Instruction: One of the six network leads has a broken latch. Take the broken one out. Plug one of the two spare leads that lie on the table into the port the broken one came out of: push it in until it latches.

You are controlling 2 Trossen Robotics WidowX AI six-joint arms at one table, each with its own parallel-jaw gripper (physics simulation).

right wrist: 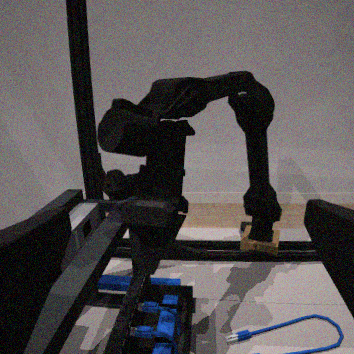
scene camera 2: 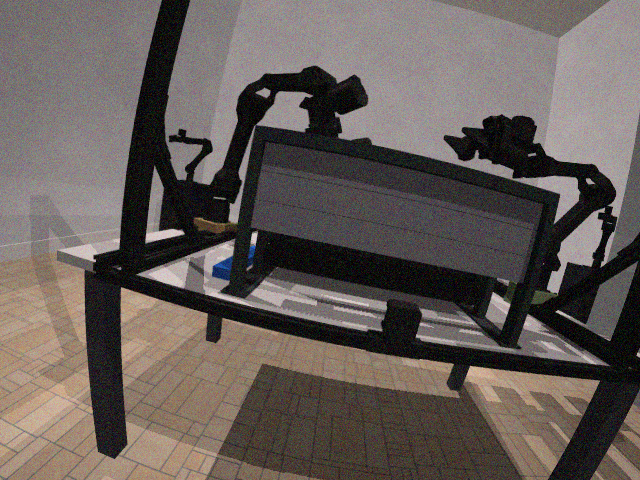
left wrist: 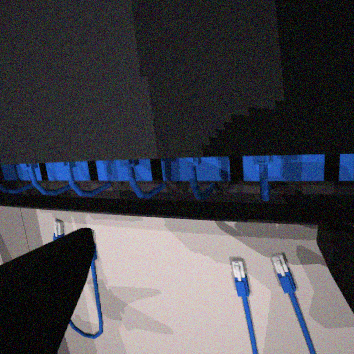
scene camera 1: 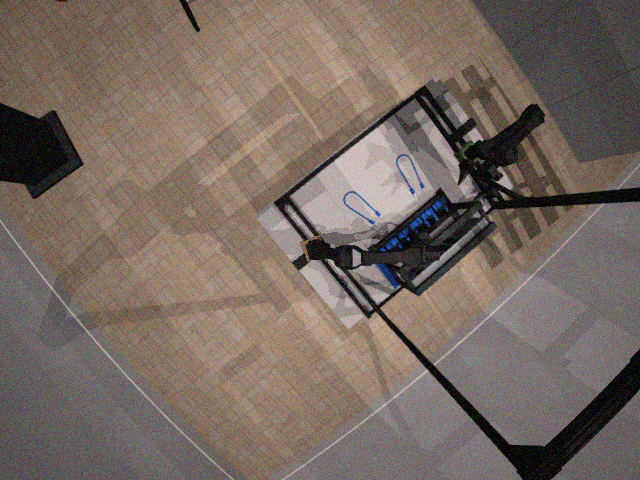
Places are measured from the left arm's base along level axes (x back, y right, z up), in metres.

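Pixels of known places: left gripper, fingertip midpoint: [right wrist: 157, 263] [left wrist: 205, 235]; right gripper, fingertip midpoint: [right wrist: 188, 215] [scene camera 2: 452, 133] [scene camera 1: 465, 193]; left arm's base at its link origin: [right wrist: 260, 234] [scene camera 2: 216, 220] [scene camera 1: 313, 248]; right arm's base at its link origin: [scene camera 1: 471, 153].
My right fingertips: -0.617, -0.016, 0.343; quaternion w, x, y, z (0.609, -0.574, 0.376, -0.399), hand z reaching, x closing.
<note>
Ahead of a thing's pixels: the offset from my right fingertips to its top centre, as dx, dy, dz. "pt": to the spot under its first point. Level surfaces: height alone.
The rack {+0.083, +0.165, -0.126} [scene camera 2: 247, 214] [scene camera 1: 456, 248] stands on the table {dz -0.389} [scene camera 1: 347, 176]. Its blue port strip [left wrist: 288, 168] [scene camera 1: 415, 226] carries several blue leads {+0.235, +0.129, -0.299} [left wrist: 264, 186] {pt +0.237, +0.148, -0.348} [right wrist: 159, 323]. Their plugs are hidden behind the dark panel above the strip in the left wrist view. Two spare blue leads {pt +0.287, -0.092, -0.384} [scene camera 1: 362, 207] {pt -0.017, -0.155, -0.384} [scene camera 1: 410, 173] lie on the table in front. In the left wrist view one shows two plugs {pt +0.242, -0.002, -0.378} [left wrist: 239, 272] and the other a loop {pt +0.052, -0.150, -0.382} [left wrist: 95, 298]. One shows in the right wrist view [right wrist: 291, 326]. My left gripper [left wrist: 205, 235] [scene camera 1: 434, 252] is open and empty, low in front of the strip. My right gripper [right wrist: 188, 215] [scene camera 2: 456, 143] [scene camera 1: 465, 171] is open and empty, high beside the rack's end.
A blue block [scene camera 2: 232, 267] [right wrist: 116, 282] lies on the table at the rack's end near the left arm's base [scene camera 1: 313, 248]. A black frame [scene camera 1: 347, 148] edges the table, with a tall post [scene camera 2: 147, 143]. A small black box [scene camera 2: 401, 316] sits on the front rail.
</note>
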